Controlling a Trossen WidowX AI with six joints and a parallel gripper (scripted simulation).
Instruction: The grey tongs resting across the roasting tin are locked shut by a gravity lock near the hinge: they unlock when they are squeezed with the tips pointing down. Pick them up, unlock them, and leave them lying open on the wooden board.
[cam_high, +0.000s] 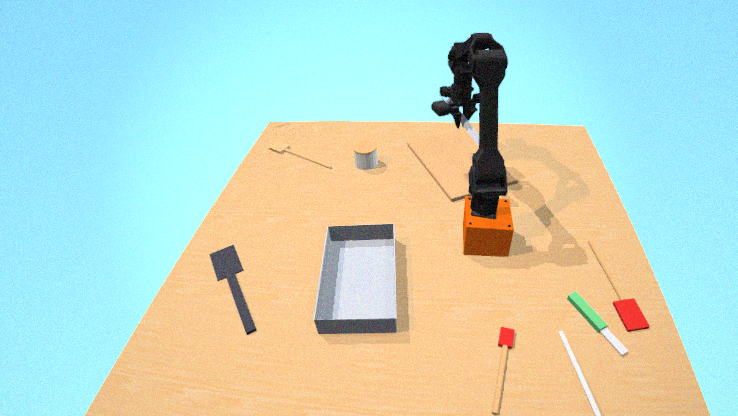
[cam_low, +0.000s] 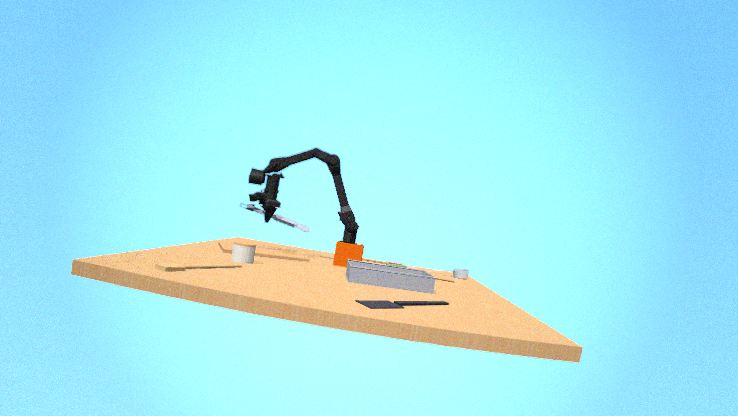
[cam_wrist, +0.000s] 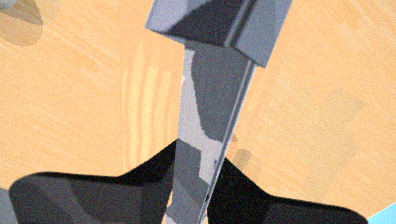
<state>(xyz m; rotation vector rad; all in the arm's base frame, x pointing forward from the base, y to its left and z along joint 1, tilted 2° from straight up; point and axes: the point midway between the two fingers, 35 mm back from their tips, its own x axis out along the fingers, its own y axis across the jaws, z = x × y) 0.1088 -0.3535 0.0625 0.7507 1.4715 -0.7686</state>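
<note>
Now: the thin wooden board 130 mm below my gripper tip. From my gripper tip the other things lie so: red paddle 460 mm behind, 480 mm to the left, 130 mm below; white cup 310 mm ahead, 60 mm to the left, 100 mm below; grey roasting tin 170 mm ahead, 580 mm to the left, 110 mm below.
</note>
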